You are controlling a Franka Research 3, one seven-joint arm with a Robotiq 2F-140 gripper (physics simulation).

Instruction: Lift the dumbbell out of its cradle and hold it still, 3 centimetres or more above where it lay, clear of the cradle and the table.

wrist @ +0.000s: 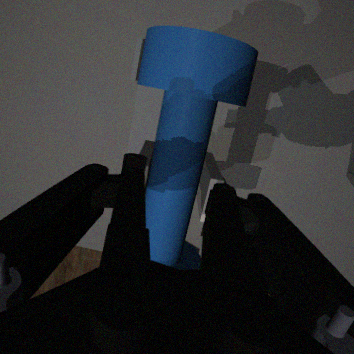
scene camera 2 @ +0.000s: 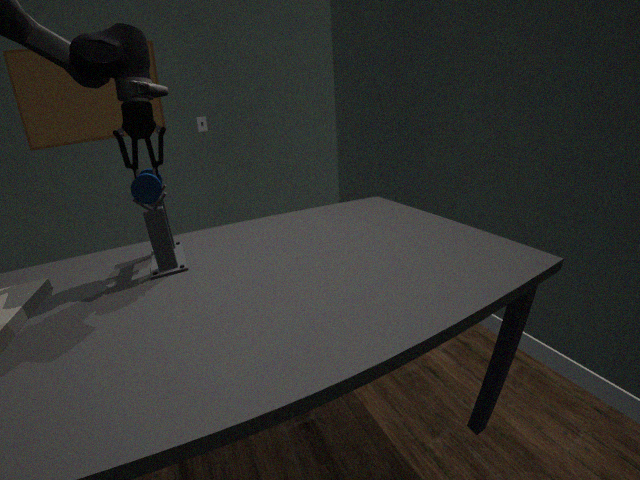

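The blue dumbbell (scene camera 2: 146,188) (wrist: 197,62) lies level across the top of the grey cradle (scene camera 2: 160,238). In the scene view its round end is in the V-shaped holder on the cradle's upright post, with no gap that I can make out. My gripper (scene camera 2: 145,171) (wrist: 175,162) points down from above and is shut on the dumbbell's handle, one finger on each side. In the wrist view the near end of the dumbbell is mostly hidden by the gripper. The cradle's base stands on the table.
The grey table (scene camera 2: 361,289) lies under the cradle, with its far edge close behind the base. Part of a pale block (scene camera 2: 25,302) shows at the left edge of the scene view. A cork board (scene camera 2: 62,103) and a switch (scene camera 2: 202,124) are on the wall behind the arm.
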